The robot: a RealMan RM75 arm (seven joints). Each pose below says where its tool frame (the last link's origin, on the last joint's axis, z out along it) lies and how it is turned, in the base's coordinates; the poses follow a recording.
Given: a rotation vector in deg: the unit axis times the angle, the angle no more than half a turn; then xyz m.
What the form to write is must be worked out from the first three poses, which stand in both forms.
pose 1, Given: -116.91 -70.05 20.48 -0.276 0.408 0.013
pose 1, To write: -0.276 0.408 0.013 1.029 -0.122 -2.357
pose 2, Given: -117.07 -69.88 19.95 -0.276 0.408 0.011
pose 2, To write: -0.276 0.408 0.011 1.024 -0.127 -2.360
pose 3, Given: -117.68 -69.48 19.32 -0.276 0.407 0.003
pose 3, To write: -0.276 0.407 0.003 1.014 -0.129 -2.368
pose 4, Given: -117.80 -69.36 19.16 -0.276 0.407 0.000
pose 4, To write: -0.276 0.407 0.000 1.011 -0.130 -2.369
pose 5, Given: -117.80 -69.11 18.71 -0.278 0.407 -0.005
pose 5, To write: -0.278 0.407 -0.005 1.006 -0.135 -2.369
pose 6, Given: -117.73 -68.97 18.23 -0.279 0.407 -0.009
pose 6, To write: -0.279 0.407 -0.009 1.002 -0.141 -2.368
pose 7, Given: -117.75 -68.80 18.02 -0.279 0.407 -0.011
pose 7, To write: -0.279 0.407 -0.011 0.999 -0.143 -2.368
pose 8, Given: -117.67 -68.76 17.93 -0.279 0.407 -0.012
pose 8, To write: -0.279 0.407 -0.012 0.999 -0.145 -2.367
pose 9, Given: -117.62 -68.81 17.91 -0.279 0.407 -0.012
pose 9, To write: -0.279 0.407 -0.012 0.999 -0.145 -2.367
